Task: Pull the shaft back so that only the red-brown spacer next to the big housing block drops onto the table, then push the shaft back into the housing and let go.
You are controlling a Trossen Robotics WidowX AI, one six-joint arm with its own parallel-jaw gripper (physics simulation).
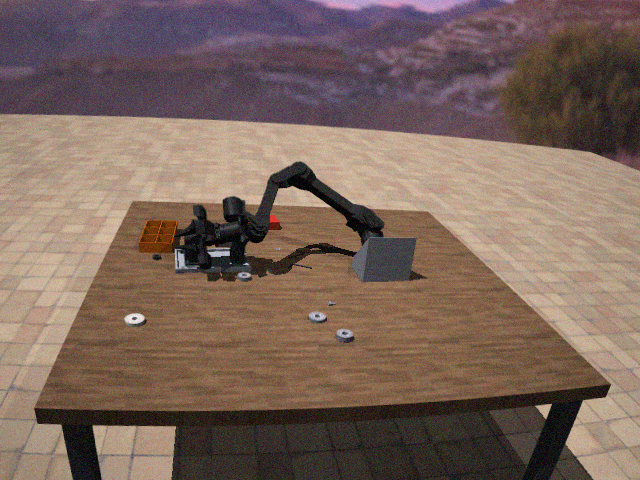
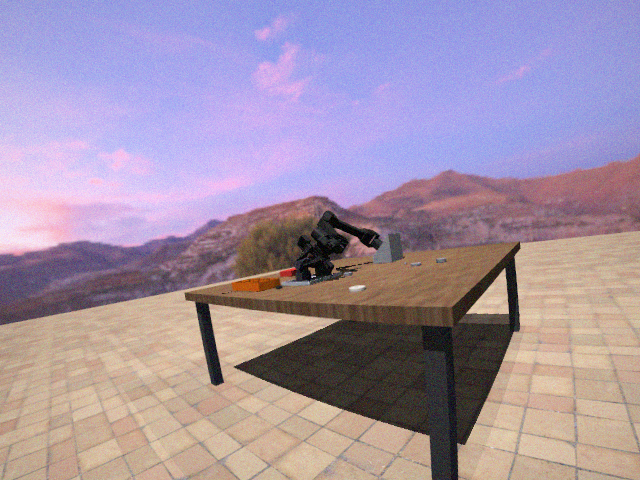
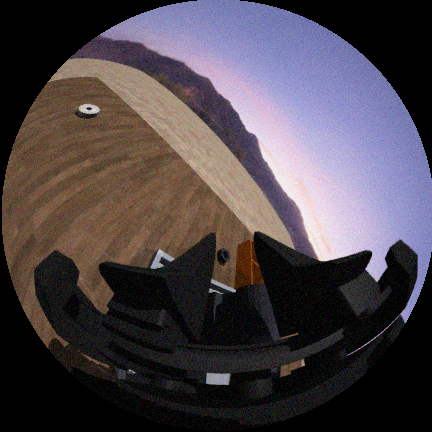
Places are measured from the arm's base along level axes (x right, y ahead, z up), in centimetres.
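Where they show: gripper, between the fingertips: (image 1: 174,241) (image 2: 299,263) (image 3: 234,236); arm's base, origin of its link: (image 1: 374,250) (image 2: 382,248).
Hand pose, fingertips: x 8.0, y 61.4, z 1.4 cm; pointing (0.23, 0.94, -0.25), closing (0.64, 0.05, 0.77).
Note:
Each offset is from my fingertips to the top centre of the thing.
The shaft fixture, a dark housing block (image 1: 200,238) with dark supports, stands on a grey baseplate (image 1: 181,261) (image 3: 160,257) (image 2: 293,283) at the table's left rear. My gripper (image 1: 190,233) (image 3: 234,236) lies low and level at the fixture, pointing left. Its fingers stand partly open on either side of a dark fixture part (image 3: 241,310) and grip nothing. A grey spacer @[dx -8.6, dy -20.0, dz -7.7 cm] (image 1: 244,275) lies on the table just in front of the baseplate. I cannot make out the red-brown spacer or how far the shaft sits in the housing.
An orange compartment tray @[dx +23.0, dy +4.2, dz -5.3 cm] (image 1: 157,235) (image 2: 255,284) (image 3: 245,261) stands left of the fixture, with a small black part @[dx +8.0, dy +5.2, dz -7.8 cm] (image 1: 156,257) (image 3: 222,254) beside it. A white washer @[dx -30.2, dy +11.7, dz -7.9 cm] (image 1: 134,319) (image 3: 88,109) (image 2: 356,288) and two grey ones @[dx -34.2, dy -34.8, dz -8.0 cm] (image 1: 317,316) @[dx -44.3, dy -38.7, dz -7.4 cm] (image 1: 344,335) lie in front. The arm's grey base block (image 1: 385,259) (image 2: 390,249) stands at centre right.

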